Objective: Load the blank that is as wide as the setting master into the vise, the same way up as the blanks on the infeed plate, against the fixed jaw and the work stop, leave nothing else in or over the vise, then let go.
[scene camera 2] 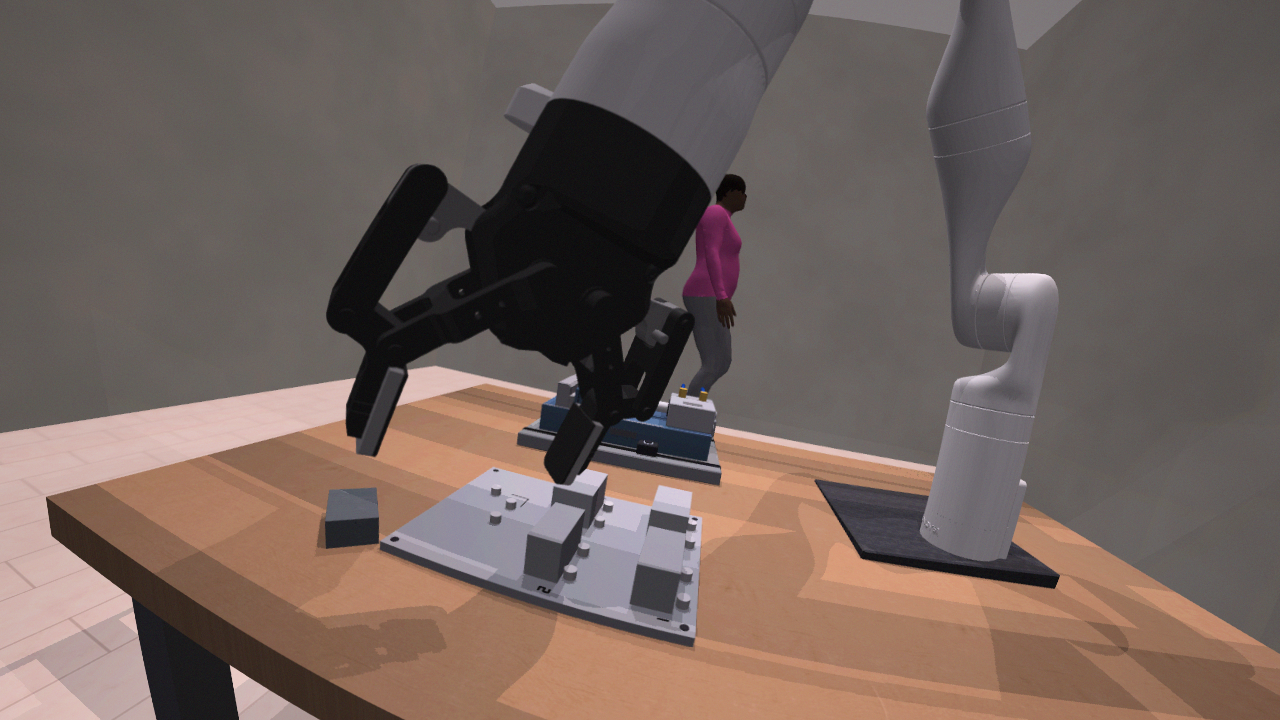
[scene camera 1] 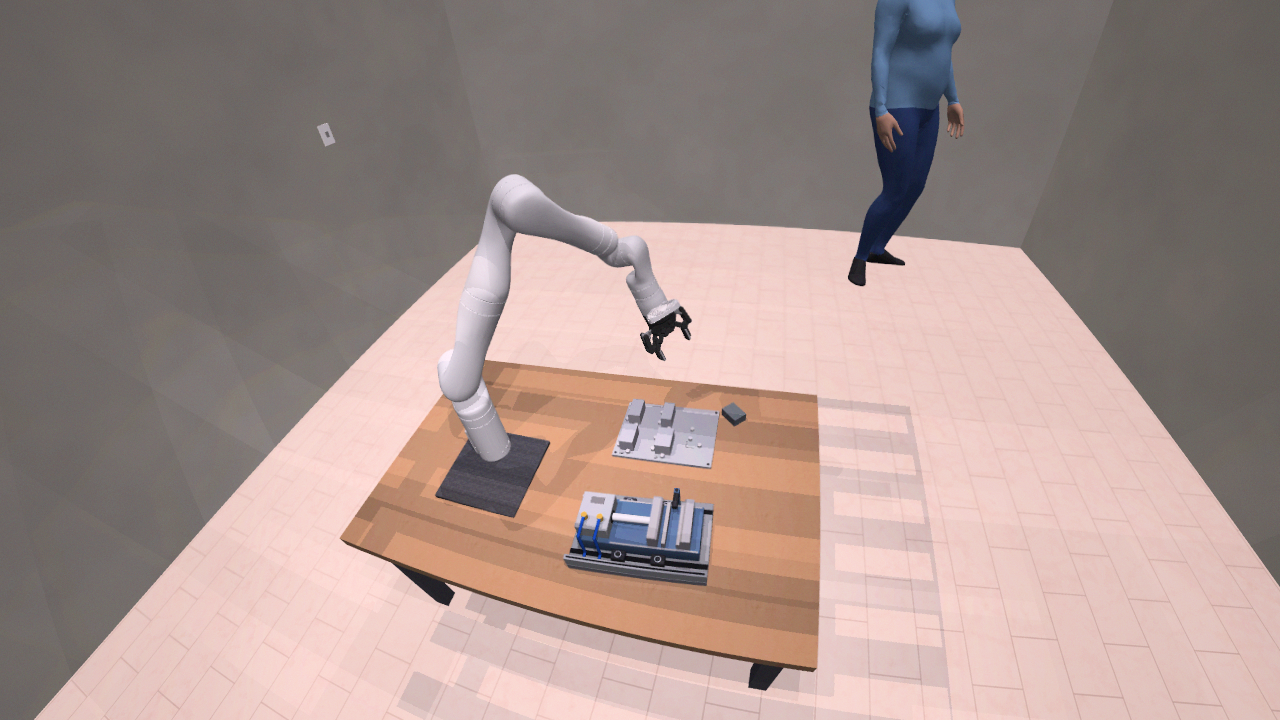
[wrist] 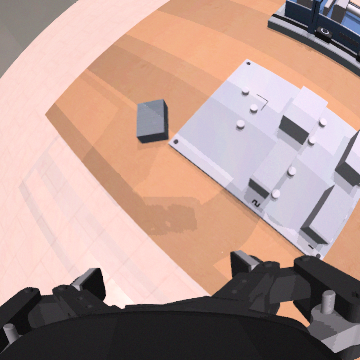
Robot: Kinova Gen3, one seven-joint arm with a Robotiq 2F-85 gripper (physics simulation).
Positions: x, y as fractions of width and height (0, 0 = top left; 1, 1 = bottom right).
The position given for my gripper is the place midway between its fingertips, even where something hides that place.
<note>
My gripper (scene camera 2: 0.37, 0.64) is open, holding nothing. Also in view: an infeed plate (scene camera 2: 0.36, 0.75).
My gripper is seen too in the wrist view (wrist: 0.46, 0.77). The infeed plate shows as well in scene camera 1 (scene camera 1: 0.55, 0.59) and in the wrist view (wrist: 0.58, 0.39).
</note>
